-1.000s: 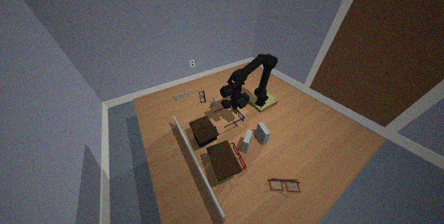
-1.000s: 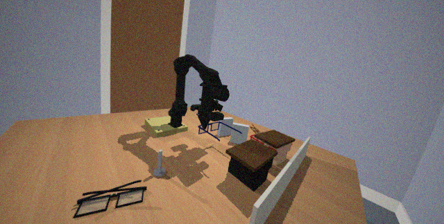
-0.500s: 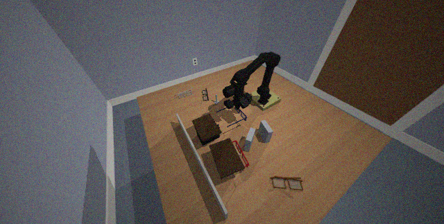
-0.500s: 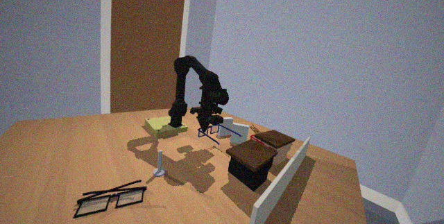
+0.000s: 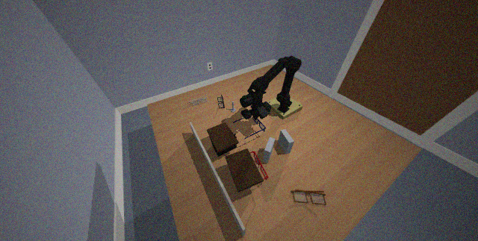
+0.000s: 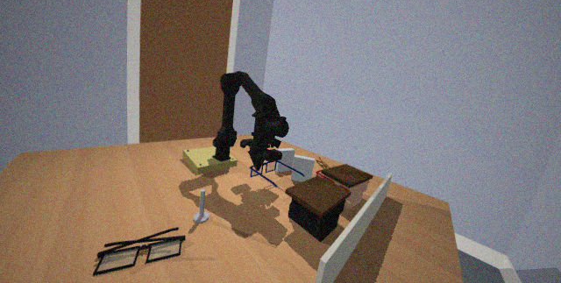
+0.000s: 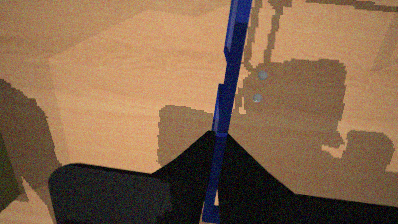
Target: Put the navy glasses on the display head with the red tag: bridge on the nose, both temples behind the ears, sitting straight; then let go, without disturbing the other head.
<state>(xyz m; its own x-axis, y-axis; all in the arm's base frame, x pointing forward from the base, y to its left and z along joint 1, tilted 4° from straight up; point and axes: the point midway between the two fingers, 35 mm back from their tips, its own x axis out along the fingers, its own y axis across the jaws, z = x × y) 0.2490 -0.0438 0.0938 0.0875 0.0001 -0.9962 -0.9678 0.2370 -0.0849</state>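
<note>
Now: the dark head 230 mm ahead of my gripper tip, 20 mm to the right of it and 20 mm below it. The rest, counted from my gripper tip: grey post: 10 mm behind, 230 mm to the right, 50 mm below; long white panel: 390 mm ahead, 60 mm to the left, 20 mm below; pale head: 270 mm ahead, 200 mm to the left, 20 mm below.
</note>
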